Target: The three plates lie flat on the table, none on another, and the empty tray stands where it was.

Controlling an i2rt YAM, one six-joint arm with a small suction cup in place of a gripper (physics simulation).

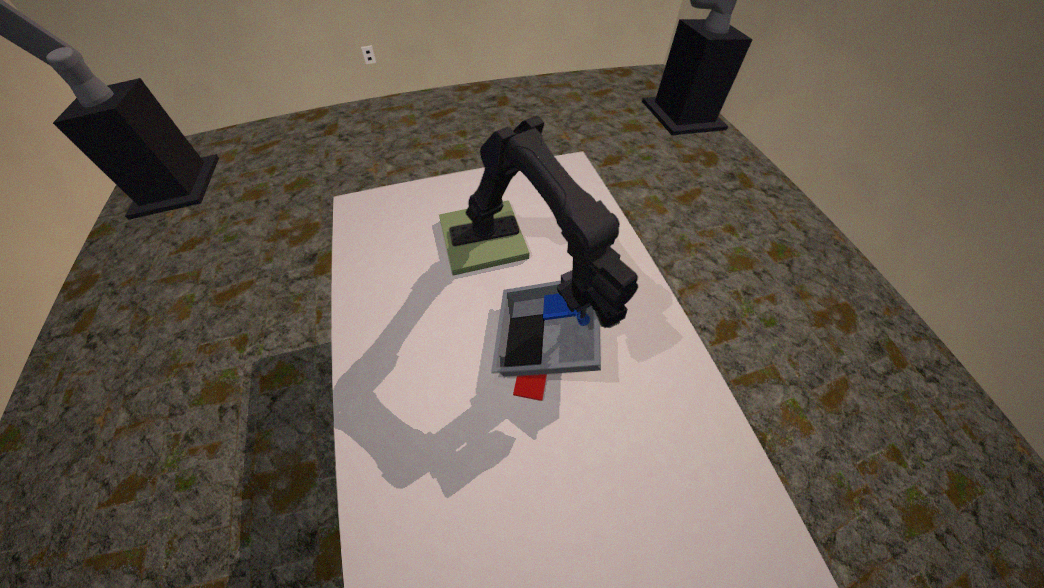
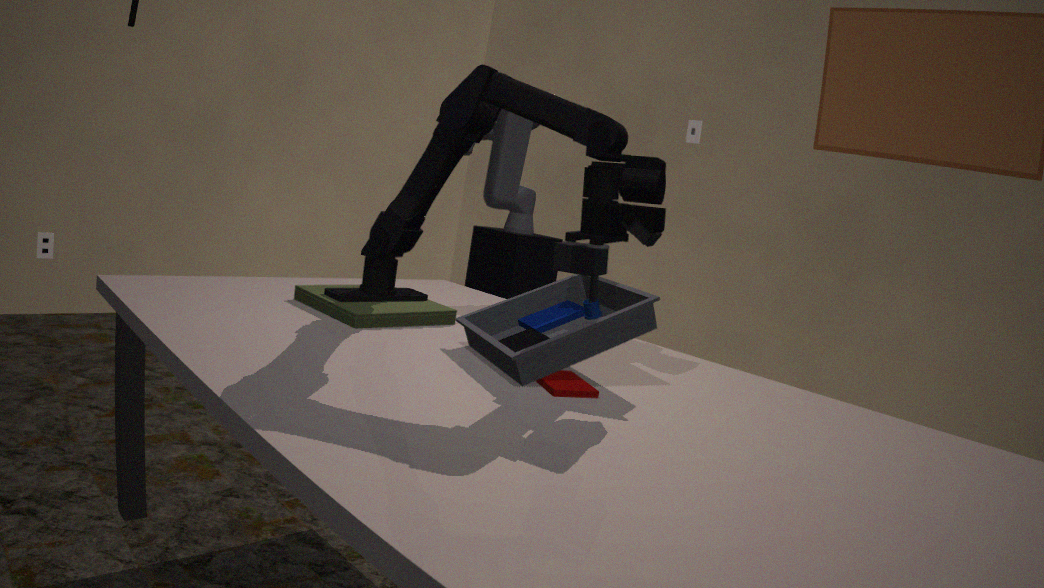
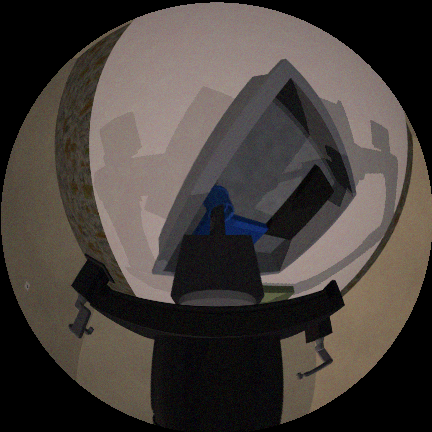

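Pixels of known places: end effector, tool point: (image 1: 582, 321) (image 2: 590, 320) (image 3: 216, 194); arm's base, origin of the base link: (image 1: 484, 231) (image 2: 376, 297).
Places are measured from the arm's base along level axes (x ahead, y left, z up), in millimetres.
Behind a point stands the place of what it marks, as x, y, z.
The grey tray (image 1: 548, 368) @(481, 45, 69) (image 2: 566, 351) @(461, 12, 24) (image 3: 225, 132) @(451, 163, 114) hangs tilted just above the table, its far right end higher. My suction cup (image 1: 583, 317) @(381, 162, 45) (image 2: 592, 308) (image 3: 219, 201) presses down inside the tray at its raised end and holds the tray up. A blue plate (image 1: 555, 306) @(319, 115, 35) (image 2: 548, 315) @(319, 126, 40) (image 3: 241, 227) @(342, 123, 42) lies in the tray right beside the cup. A black plate (image 1: 523, 340) @(374, 20, 3) (image 2: 523, 340) @(349, 43, 9) (image 3: 301, 205) @(381, 36, 10) lies in the tray's lower part. A red plate (image 1: 530, 386) @(482, 9, -18) (image 2: 566, 384) @(478, 3, -18) lies flat on the table, partly under the tray's near edge.
The arm's green base (image 1: 484, 253) @(82, -16, -1) (image 2: 376, 310) @(98, -63, -2) stands behind the tray. The white table (image 1: 572, 494) @(725, 32, -28) (image 2: 699, 474) @(746, -83, -28) stretches forward. Dark pedestals (image 1: 696, 76) (image 1: 155, 158) stand on the floor away from the table.
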